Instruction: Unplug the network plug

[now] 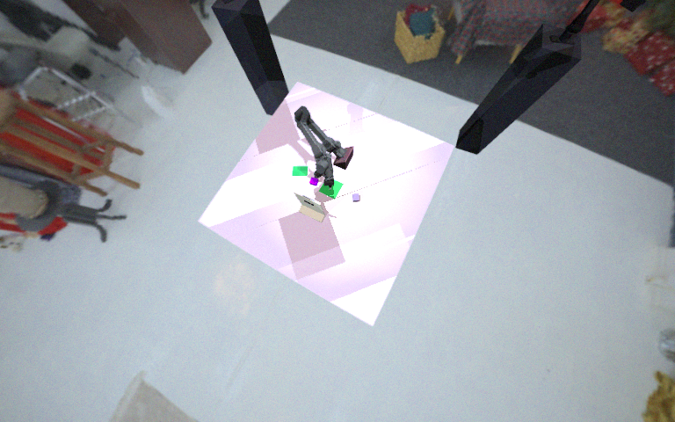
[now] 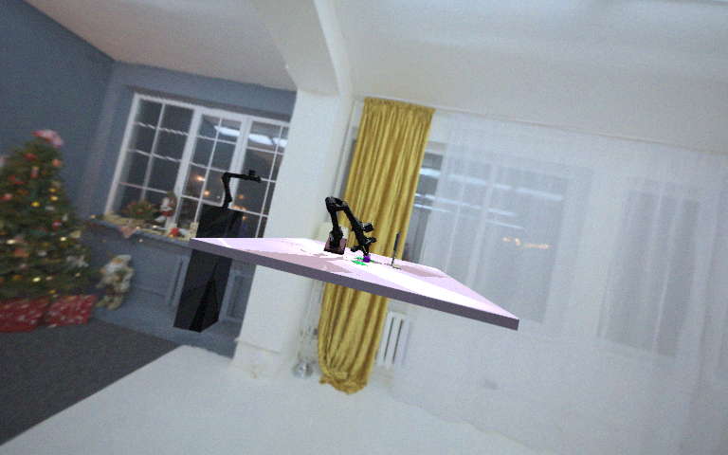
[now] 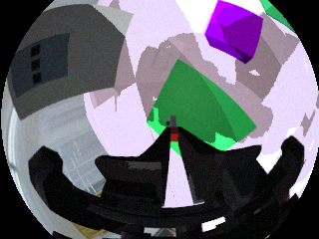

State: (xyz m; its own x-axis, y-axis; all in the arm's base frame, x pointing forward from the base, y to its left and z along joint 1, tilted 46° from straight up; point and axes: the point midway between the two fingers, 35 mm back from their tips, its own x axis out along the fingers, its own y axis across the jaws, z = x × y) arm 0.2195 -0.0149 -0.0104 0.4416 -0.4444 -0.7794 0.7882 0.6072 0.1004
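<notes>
My gripper tip is now 3 cm above the green marked square and 1 cm past it. Also, from my gripper tip: upright panel: 18 cm ahead, 8 cm above, 5 cm to the right.
</notes>
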